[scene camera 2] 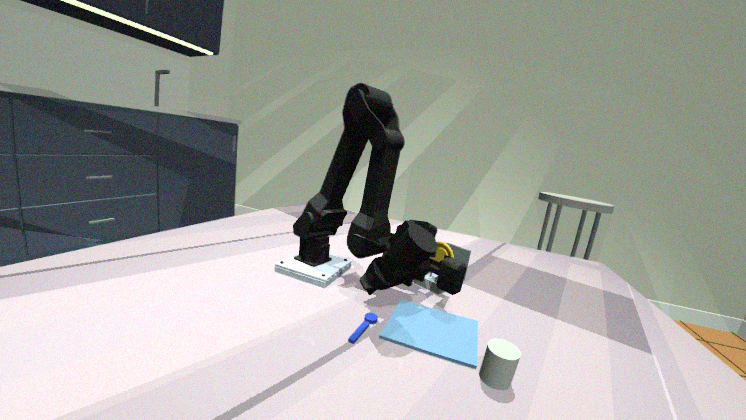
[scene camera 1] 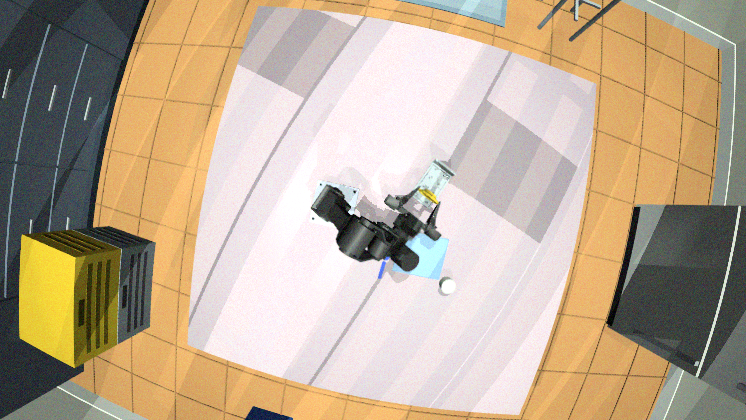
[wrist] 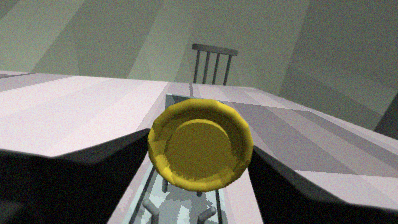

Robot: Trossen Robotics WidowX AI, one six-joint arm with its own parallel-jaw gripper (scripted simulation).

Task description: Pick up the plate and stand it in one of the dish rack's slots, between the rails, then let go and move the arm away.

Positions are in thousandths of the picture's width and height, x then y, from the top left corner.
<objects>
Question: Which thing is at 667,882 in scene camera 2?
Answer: A pale cup.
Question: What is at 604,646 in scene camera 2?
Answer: The gripper.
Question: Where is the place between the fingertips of the gripper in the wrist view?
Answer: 504,636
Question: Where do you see a light blue mat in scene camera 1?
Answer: At 580,604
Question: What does the gripper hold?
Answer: A yellow plate.
</objects>
